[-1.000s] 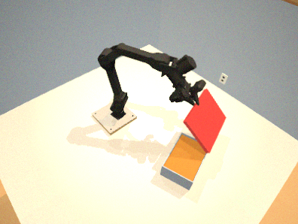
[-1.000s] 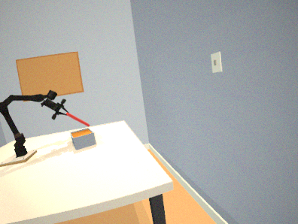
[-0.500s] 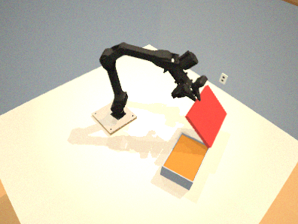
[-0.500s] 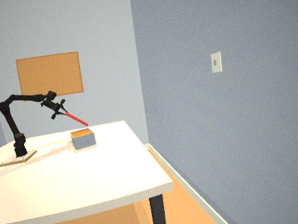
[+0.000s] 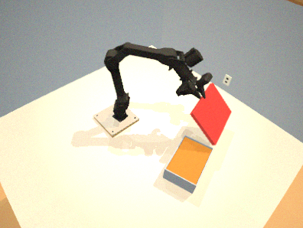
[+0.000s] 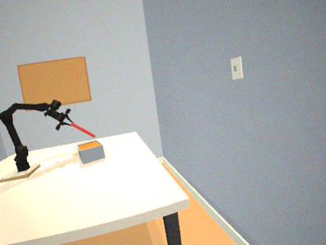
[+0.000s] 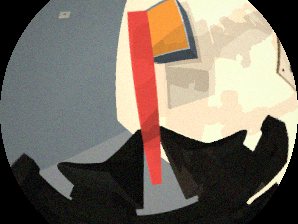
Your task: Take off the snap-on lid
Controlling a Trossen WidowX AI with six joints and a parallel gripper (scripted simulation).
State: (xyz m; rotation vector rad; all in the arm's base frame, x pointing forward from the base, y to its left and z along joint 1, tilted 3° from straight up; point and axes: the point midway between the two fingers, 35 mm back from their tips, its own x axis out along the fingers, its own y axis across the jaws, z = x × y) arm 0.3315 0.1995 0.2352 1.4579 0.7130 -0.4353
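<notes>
The red lid lies 60 mm ahead of my gripper tip, 50 mm below it and 10 mm to the left of it. Round my gripper tip: grey-blue storage box (220 mm to the right, 180 mm below, 100 mm ahead).
</notes>
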